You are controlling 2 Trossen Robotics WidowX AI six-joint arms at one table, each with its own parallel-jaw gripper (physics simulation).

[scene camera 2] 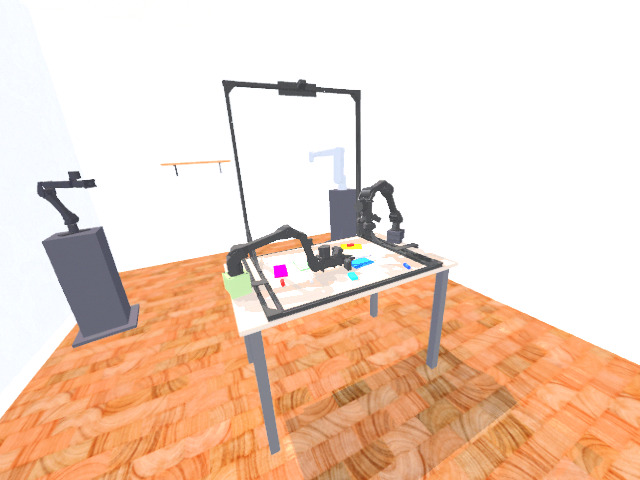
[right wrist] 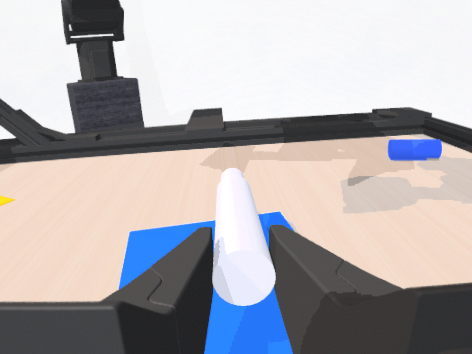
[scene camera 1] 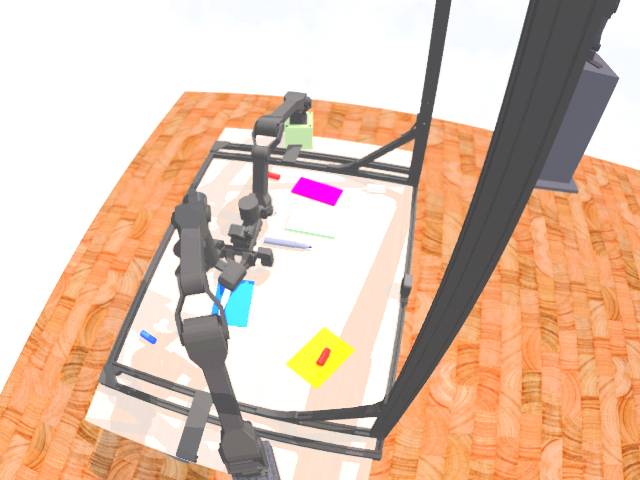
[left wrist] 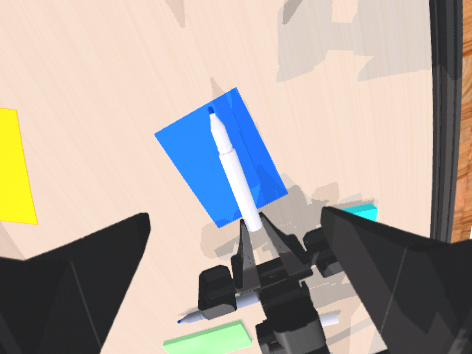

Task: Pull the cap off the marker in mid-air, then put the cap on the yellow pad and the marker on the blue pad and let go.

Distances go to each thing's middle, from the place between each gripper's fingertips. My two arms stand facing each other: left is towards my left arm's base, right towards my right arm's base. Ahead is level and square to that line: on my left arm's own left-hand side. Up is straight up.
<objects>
Right now my right hand is 50 mm to the right of the blue pad (scene camera 1: 237, 309) and 50 mm above it. The rest, counted from my right hand: yellow pad (scene camera 1: 303, 363) (250 mm behind, 190 mm to the left, 50 mm below); then magenta pad (scene camera 1: 305, 187) (380 mm to the right, 210 mm behind, 50 mm below).
I see the blue pad 10 mm behind my left hand, 30 mm to the right of it and 160 mm below it. From my left hand the other things lie so: yellow pad 260 mm behind, 120 mm to the left, 160 mm below; then magenta pad 220 mm behind, 460 mm to the right, 150 mm below.
</objects>
